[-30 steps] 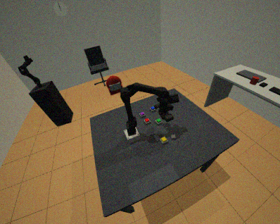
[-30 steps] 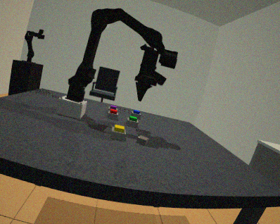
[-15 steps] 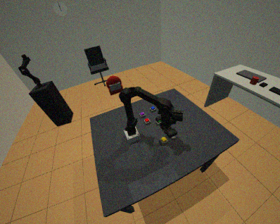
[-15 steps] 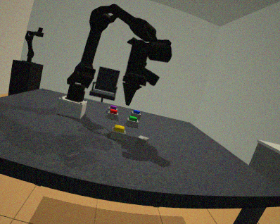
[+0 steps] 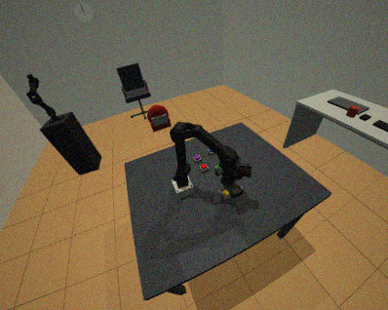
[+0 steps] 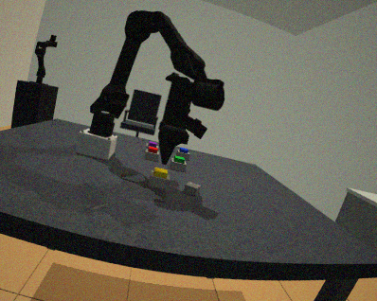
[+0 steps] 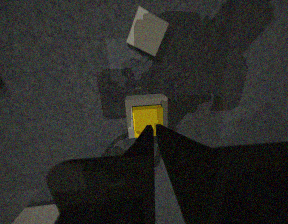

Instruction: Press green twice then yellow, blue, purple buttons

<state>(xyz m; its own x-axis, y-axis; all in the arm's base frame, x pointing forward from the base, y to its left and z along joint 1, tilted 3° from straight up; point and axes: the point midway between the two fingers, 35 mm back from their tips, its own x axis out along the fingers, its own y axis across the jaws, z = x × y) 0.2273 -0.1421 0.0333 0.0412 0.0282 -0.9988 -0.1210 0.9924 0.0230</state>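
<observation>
My gripper tip is 30 mm above the yellow button. From my gripper tip the other things lie so: green button: 200 mm to the left, 40 mm ahead, 30 mm below; then red button: 250 mm to the left, 60 mm behind, 30 mm below; then small grey block: 80 mm ahead, 50 mm below, 10 mm to the left.
</observation>
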